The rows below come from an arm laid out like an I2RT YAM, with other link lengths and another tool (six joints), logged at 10 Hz.
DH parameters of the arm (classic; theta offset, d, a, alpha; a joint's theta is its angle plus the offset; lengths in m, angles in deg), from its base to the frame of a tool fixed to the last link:
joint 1: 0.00 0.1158 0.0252 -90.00
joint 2: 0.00 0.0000 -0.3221 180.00
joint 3: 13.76 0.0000 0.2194 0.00
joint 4: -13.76 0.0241 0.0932 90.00
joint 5: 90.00 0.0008 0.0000 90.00
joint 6: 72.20 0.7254 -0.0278 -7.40
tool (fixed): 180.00 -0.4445 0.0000 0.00
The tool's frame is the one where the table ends.
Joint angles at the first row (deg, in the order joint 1, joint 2, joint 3, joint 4, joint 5, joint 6):
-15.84, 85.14, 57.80, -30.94, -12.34, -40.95
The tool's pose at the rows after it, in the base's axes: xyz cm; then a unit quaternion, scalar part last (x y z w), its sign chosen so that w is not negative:
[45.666 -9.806 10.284 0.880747 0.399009 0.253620 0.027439]
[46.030 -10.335 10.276 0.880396 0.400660 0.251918 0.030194]
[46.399 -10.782 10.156 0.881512 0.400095 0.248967 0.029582]
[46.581 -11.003 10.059 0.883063 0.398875 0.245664 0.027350]
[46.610 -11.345 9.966 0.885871 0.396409 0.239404 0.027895]
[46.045 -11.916 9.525 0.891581 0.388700 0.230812 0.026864]
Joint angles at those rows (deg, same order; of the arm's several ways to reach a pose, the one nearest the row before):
-16.12, 86.13, 58.98, -31.11, -12.49, -41.80
-16.75, 87.07, 59.88, -31.18, -12.53, -42.65
-17.23, 88.25, 61.10, -31.64, -12.60, -43.07
-17.43, 89.06, 62.19, -32.42, -12.60, -43.13
-17.45, 89.65, 63.29, -33.47, -12.01, -43.03
-17.91, 89.73, 63.37, -34.39, -11.40, -42.70

